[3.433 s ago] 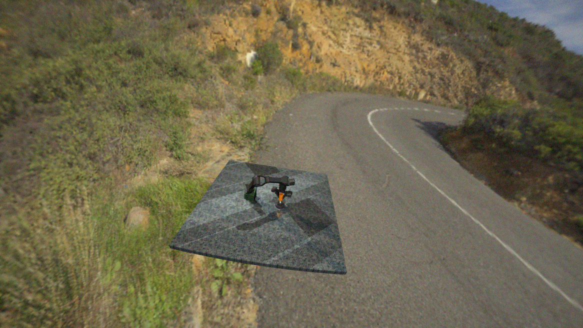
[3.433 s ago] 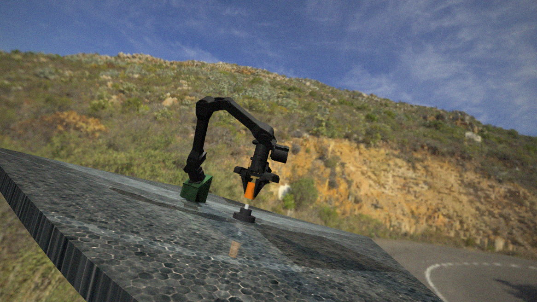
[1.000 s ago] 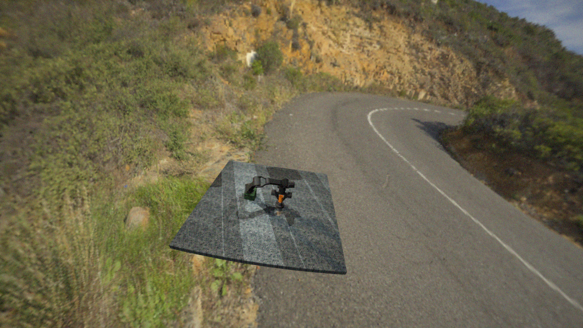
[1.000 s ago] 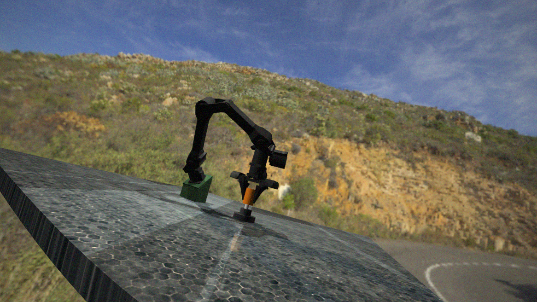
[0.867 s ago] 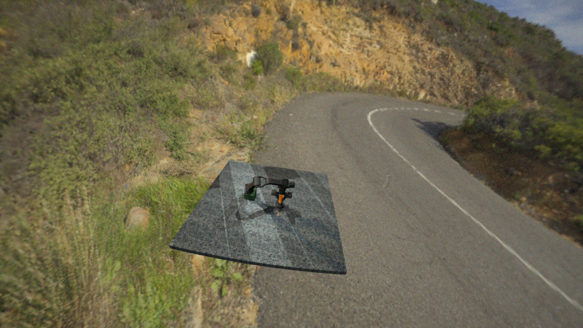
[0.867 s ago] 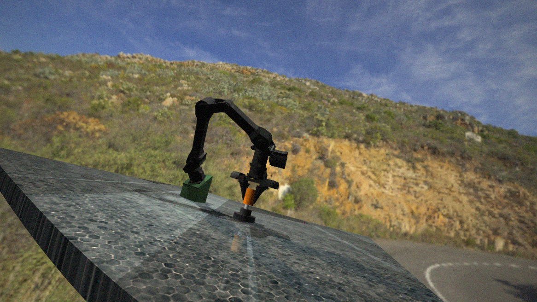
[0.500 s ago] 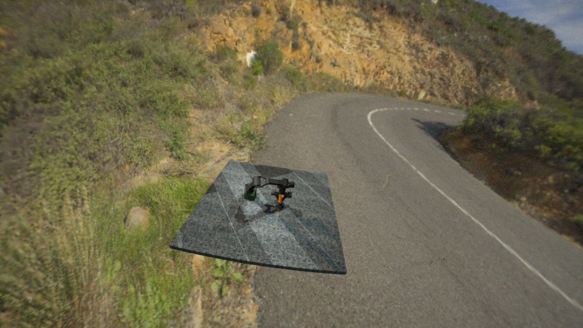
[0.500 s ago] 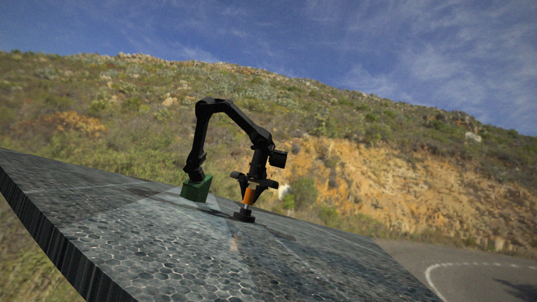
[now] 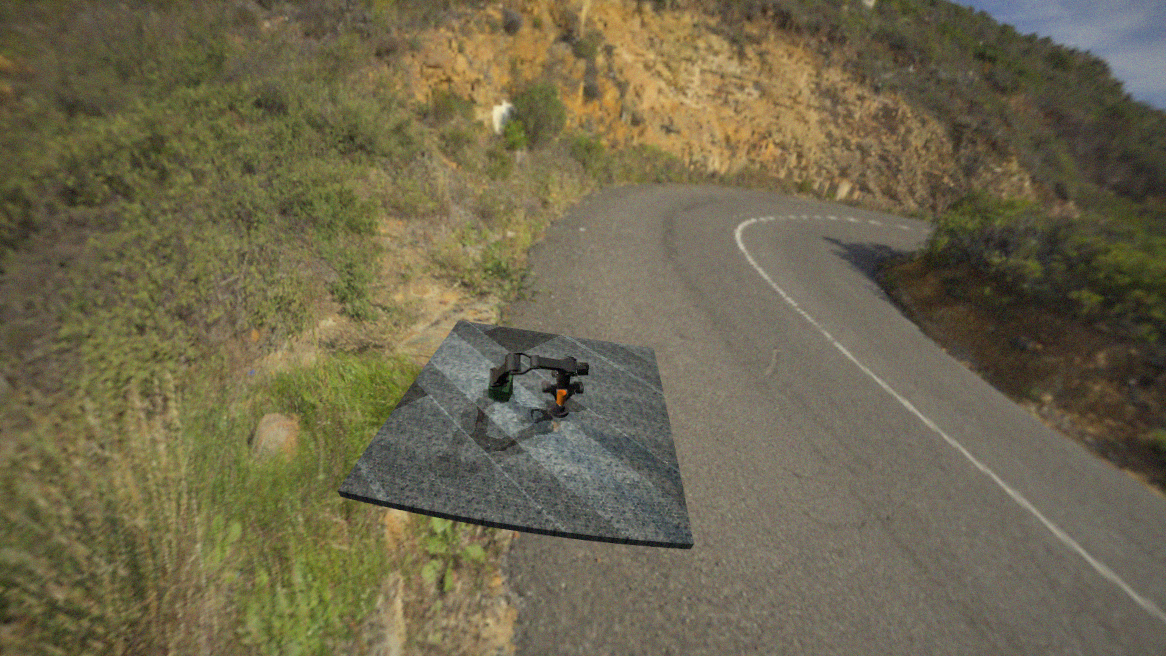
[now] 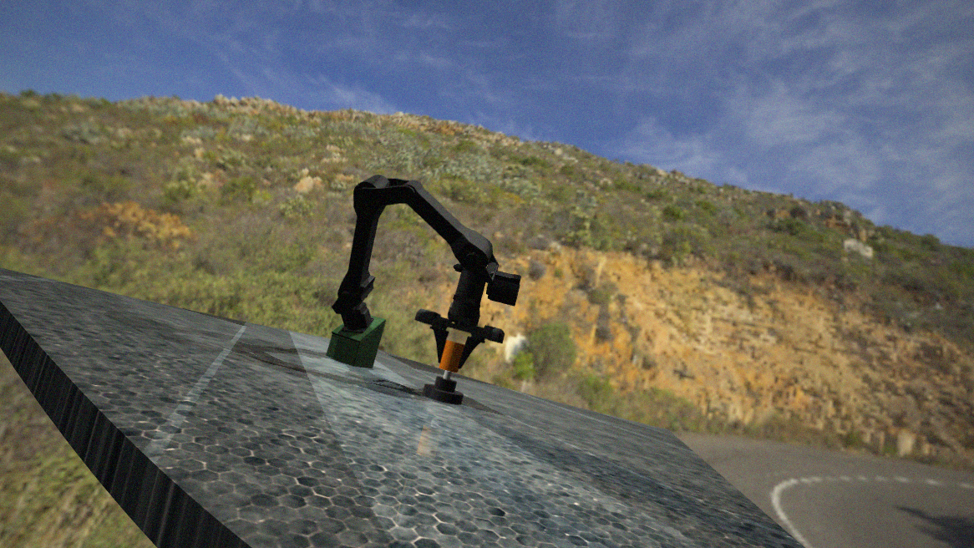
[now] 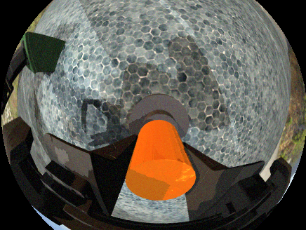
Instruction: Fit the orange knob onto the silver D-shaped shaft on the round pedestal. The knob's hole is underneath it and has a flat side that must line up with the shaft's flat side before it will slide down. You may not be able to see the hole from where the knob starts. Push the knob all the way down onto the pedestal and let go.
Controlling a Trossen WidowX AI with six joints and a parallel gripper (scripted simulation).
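Now: gripper tip 3 cm below the orange knob. From my gripper tip the other things lie so: round pedestal: 4 cm below.
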